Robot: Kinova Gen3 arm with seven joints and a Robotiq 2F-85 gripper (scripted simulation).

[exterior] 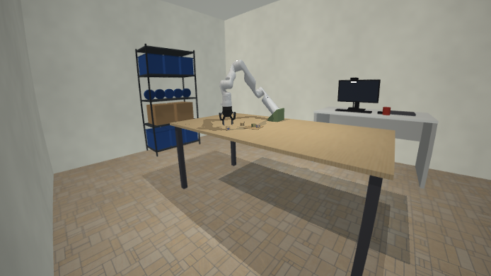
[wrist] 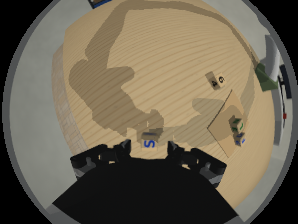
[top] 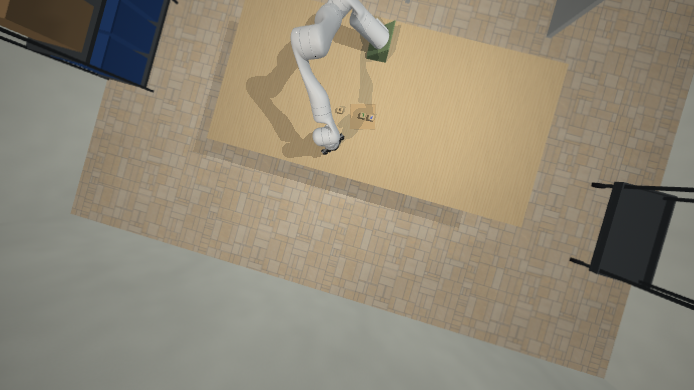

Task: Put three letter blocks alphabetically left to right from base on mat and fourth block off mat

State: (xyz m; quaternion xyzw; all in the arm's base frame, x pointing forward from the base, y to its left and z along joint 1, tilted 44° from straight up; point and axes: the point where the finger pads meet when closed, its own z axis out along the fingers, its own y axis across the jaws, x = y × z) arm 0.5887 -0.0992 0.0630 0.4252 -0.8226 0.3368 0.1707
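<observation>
The green-marked block is 20 cm behind my hand, 11 cm to the left of it and 4 cm below it. Also, from my hand: tan mat: 20 cm behind, 11 cm to the left, 5 cm below.
</observation>
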